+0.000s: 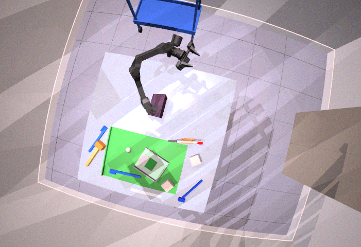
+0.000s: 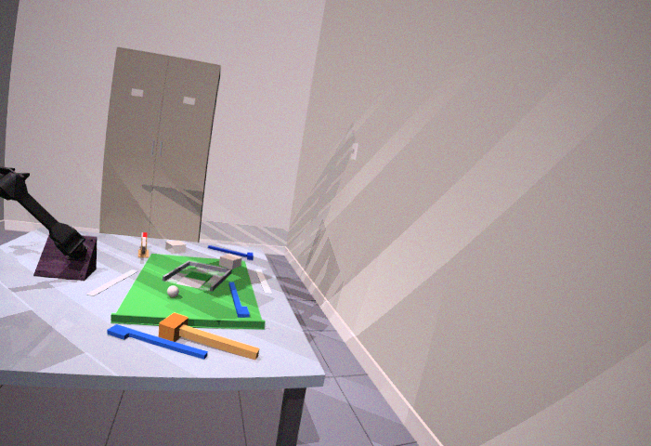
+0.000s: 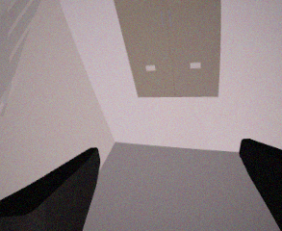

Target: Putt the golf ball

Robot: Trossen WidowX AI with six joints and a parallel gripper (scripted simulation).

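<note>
Right now the red putter is 540 mm ahead of my gripper tip, 90 mm to the left of it and 300 mm below it. Also, from my gripper tip: white golf ball 760 mm ahead, 390 mm to the right, 330 mm below; blue putter 990 mm ahead, 250 mm to the left, 340 mm below.
</note>
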